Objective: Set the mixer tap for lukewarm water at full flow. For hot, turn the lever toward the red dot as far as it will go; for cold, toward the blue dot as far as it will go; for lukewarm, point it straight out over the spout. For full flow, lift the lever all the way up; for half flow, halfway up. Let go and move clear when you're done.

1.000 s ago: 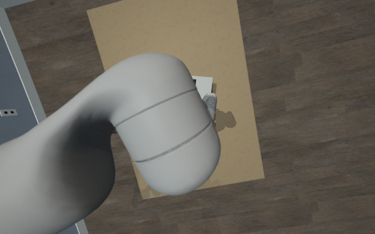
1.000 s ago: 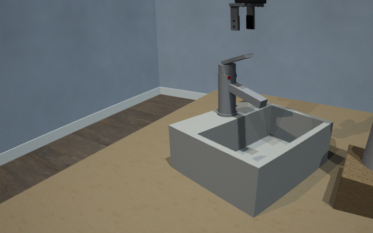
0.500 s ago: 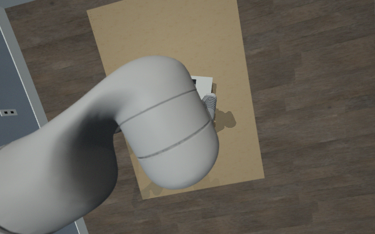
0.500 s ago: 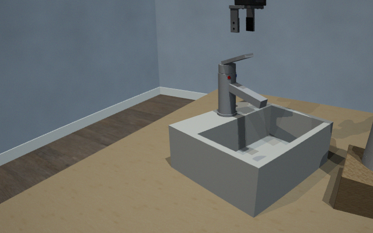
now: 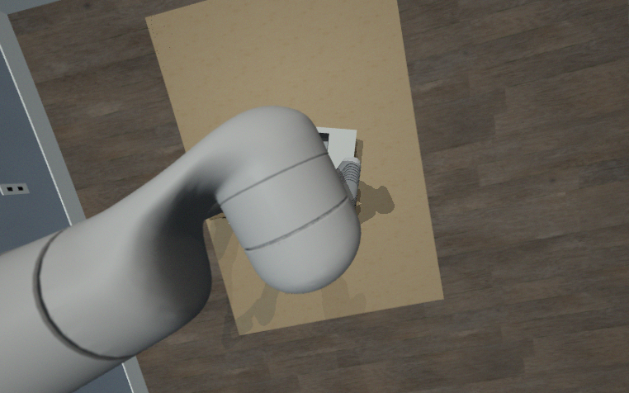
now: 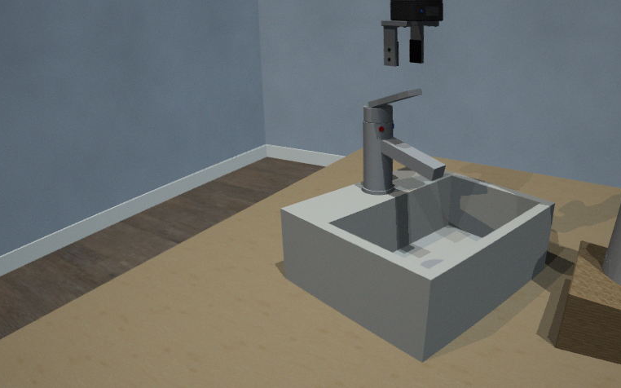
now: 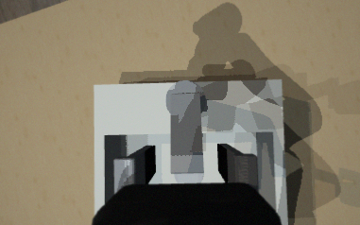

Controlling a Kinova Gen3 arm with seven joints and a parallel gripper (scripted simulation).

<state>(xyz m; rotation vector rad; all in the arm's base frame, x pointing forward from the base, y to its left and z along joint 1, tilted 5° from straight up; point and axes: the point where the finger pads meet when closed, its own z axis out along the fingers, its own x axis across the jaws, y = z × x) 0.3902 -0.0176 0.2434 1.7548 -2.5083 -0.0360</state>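
Right now my hand is 70 mm above the flat lever, 20 mm short of it and 10 mm to the left of it. The rest, counted from my hand: grey square sink: 310 mm below, 60 mm behind, 20 mm to the left; then grey mixer tap: 120 mm below, 30 mm ahead, 10 mm to the right.
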